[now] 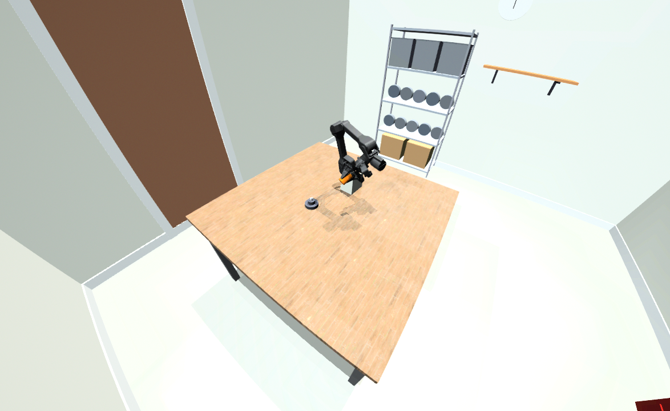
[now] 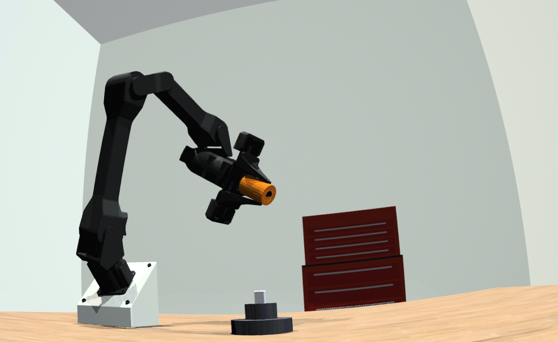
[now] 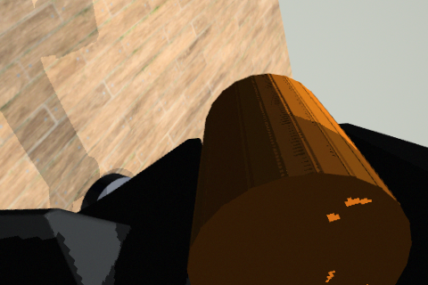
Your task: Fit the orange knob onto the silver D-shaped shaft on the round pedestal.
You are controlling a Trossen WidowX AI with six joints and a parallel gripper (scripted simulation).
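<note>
The orange knob is 30 mm behind my gripper tip, 10 mm to the left of it and 20 mm above it. From my gripper tip the other things lie so: dark round pedestal 30 mm ahead, 200 mm to the right, 220 mm below.
</note>
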